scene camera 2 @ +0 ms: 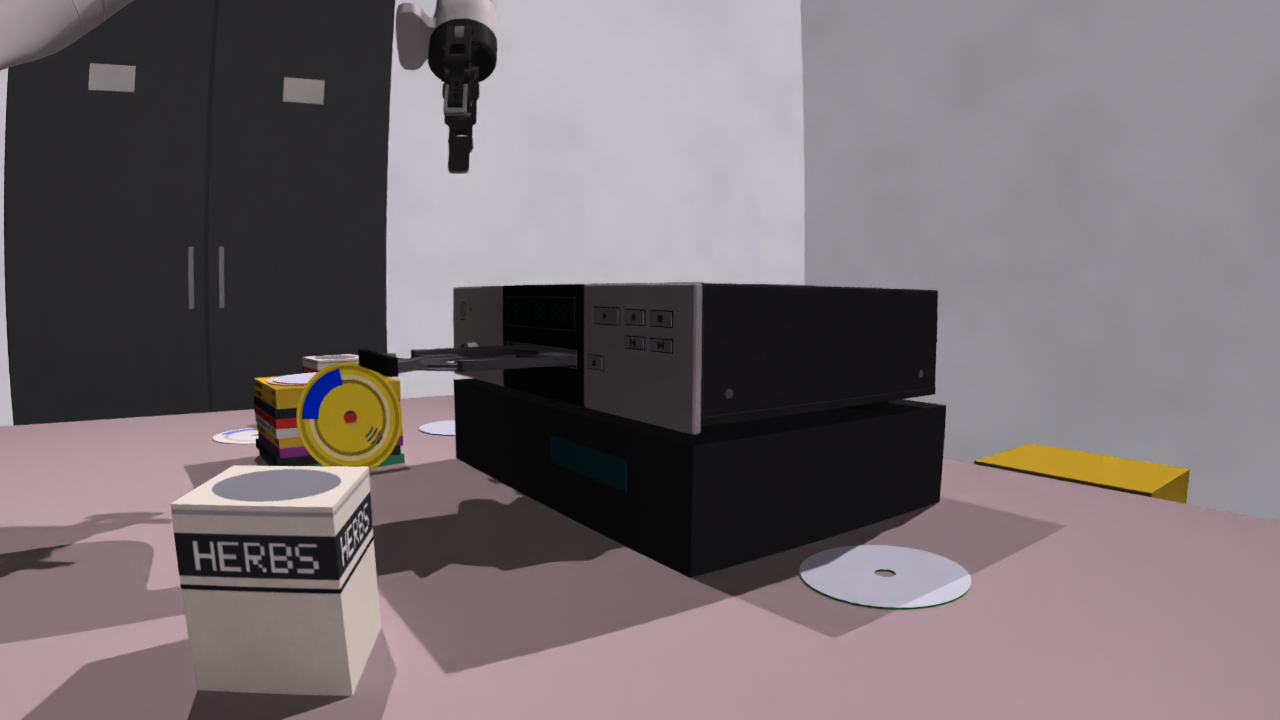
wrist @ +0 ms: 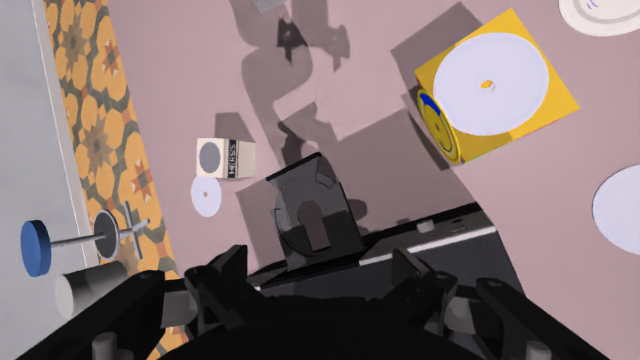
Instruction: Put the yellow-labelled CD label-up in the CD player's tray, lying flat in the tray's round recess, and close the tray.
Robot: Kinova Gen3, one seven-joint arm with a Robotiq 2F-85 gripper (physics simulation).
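Frame: origin at the arm's base, x ahead, y left, z up, level; centimetres.
Where they show: gripper, between the fingertips: [scene camera 2: 456, 144] [wrist: 319, 262].
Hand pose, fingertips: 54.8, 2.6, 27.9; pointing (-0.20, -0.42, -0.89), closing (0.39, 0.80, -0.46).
Observation:
After its pixels a point has its place, as x, y, z.
The yellow-labelled CD [scene camera 2: 375, 402] {49.2, 12.3, 1.2} [wrist: 438, 129] {46.7, 12.0, 0.6} stands on edge, leaning against a stack of CD cases [scene camera 2: 278, 420] [wrist: 560, 102], its label facing outward. The CD player [scene camera 2: 819, 349] {69.0, -31.5, 8.9} [wrist: 400, 282] sits on a black box, with its tray [scene camera 2: 465, 364] {48.1, -15.5, 7.6} [wrist: 342, 225] {54.1, -4.6, 7.4} slid out and its round recess empty. My gripper [scene camera 2: 458, 168] {54.8, 2.6, 27.9} [wrist: 319, 262] {54.8, 2.6, 27.9} is open and empty, high above the player and tray; in the wrist view its fingertips are over the player's front edge.
A herbs box [scene camera 2: 268, 617] {29.8, -32.8, -2.0} [wrist: 245, 159] {33.3, -25.6, -2.9} stands before the tray, with a pale disc [wrist: 206, 205] {37.1, -45.8, -5.9} beside it. A white disc [wrist: 510, 110] {48.8, 19.8, 3.5} lies on the case stack. Another disc [scene camera 2: 841, 577] {64.6, -38.0, -5.9} lies beside the player, and one [wrist: 620, 210] {65.9, 27.4, -5.9} lies beyond the stack. A yellow object [scene camera 2: 1083, 468] is at right.

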